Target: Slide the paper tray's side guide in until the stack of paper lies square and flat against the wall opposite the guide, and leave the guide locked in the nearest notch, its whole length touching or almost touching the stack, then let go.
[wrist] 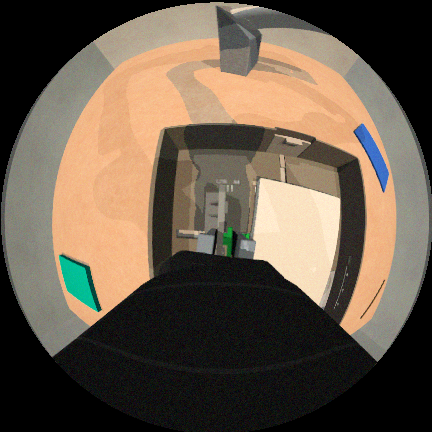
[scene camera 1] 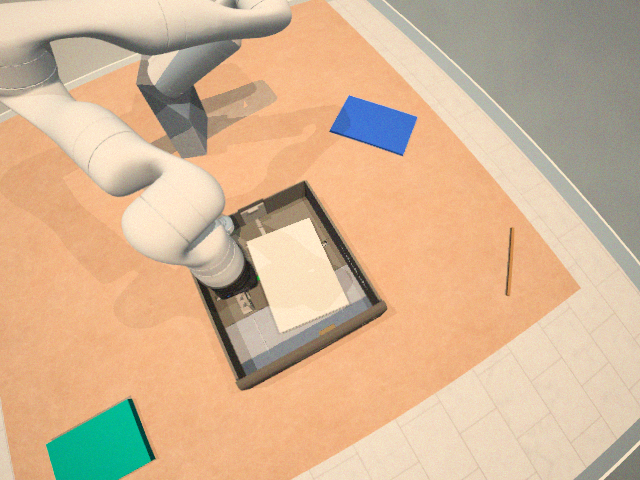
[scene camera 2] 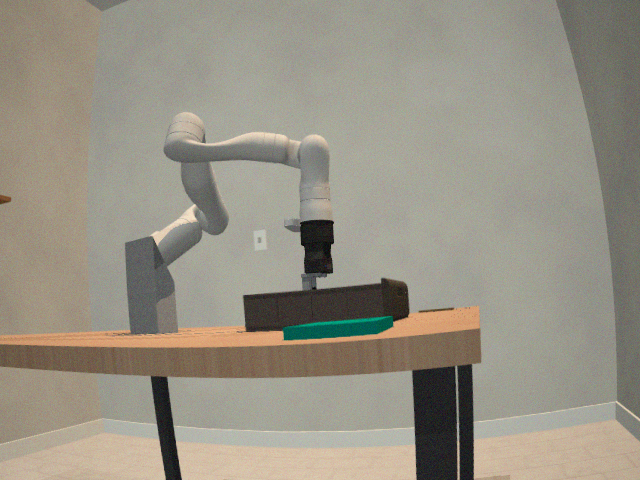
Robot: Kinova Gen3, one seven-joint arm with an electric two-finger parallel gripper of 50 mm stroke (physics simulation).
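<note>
The paper tray stands on the table. The cream paper stack lies flat inside, turned slightly against the tray walls; in scene camera 1 a wedge of tray floor shows between it and the wall opposite the guide, wider towards the front. The grey side guide stands on the other side of the stack, with a gap between them in the wrist view. My gripper is shut on the guide's green grip, inside the tray. The fingertips are partly hidden, and the notch engagement cannot be seen.
A blue slab lies behind the tray to the right. A green slab lies at the front left. A thin brown stick lies to the right. The tray walls rise around the fingers.
</note>
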